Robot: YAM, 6 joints.
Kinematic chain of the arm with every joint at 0, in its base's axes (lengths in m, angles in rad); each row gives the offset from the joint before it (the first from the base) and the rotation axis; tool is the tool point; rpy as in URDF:
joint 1: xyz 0 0 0.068 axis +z
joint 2: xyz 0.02 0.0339 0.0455 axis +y
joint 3: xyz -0.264 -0.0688 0 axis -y
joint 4: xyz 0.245 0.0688 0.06 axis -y
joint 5: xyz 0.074 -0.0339 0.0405 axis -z
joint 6: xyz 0.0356 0 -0.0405 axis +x
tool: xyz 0 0 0 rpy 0 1.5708 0
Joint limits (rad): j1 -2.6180..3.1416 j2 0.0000..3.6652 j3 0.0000..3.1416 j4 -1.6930..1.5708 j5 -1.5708..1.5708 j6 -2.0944..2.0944
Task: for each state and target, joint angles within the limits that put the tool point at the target. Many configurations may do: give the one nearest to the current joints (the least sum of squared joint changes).
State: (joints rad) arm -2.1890 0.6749 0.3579 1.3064 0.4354 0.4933
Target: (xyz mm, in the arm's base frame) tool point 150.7 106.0 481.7
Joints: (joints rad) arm -2.5926 0.2296 1.0709 1.3823 0.3372 0.4933
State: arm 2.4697 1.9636 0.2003 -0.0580 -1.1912 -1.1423
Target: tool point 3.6 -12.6 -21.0
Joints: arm 2.7380 2.7594 0.1395 0.0540 -0.2898 -1.1423
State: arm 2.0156 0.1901 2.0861 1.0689 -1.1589 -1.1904
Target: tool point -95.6 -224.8 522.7
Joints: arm 1.3089 0.3643 1.5463 1.0639 -1.2826 -1.1904
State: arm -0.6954 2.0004 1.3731 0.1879 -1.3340 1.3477
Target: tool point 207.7 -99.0 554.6
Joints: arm -0.5974 1.3080 1.6569 0.2581 -1.3818 1.3477
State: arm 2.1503 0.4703 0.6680 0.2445 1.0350 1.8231
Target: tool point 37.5 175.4 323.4
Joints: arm 1.5337 0.7871 0.6159 0.2315 1.0554 1.8231
